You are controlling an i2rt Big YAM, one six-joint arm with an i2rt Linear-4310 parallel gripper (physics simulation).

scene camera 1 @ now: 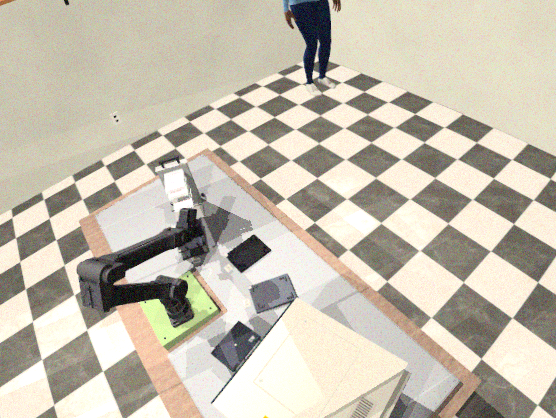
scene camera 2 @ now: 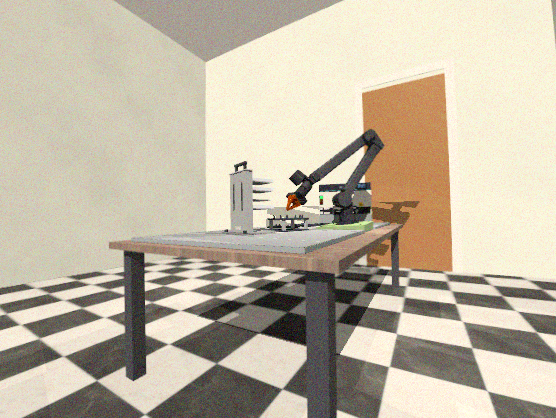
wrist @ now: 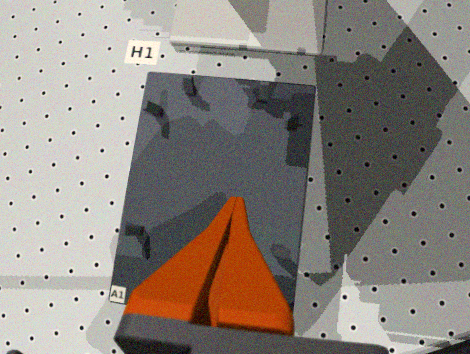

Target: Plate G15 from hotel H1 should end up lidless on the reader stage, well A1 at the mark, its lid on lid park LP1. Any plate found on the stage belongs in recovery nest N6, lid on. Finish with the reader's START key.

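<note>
My gripper is shut and empty, its orange fingertips together above the dark rectangular nest marked A1. In scene camera 1 the arm hides the fingers. Hotel H1 stands just beyond that nest; its label shows in the wrist view. White plates sit stacked in the hotel; their names cannot be read. The cream reader stands at the other end. The START key and any plate on the stage cannot be made out.
A black pad, a grey nest and a dark pad lie between the hotel and the reader. The arm's green base plate is at the table edge. A person stands beyond the table.
</note>
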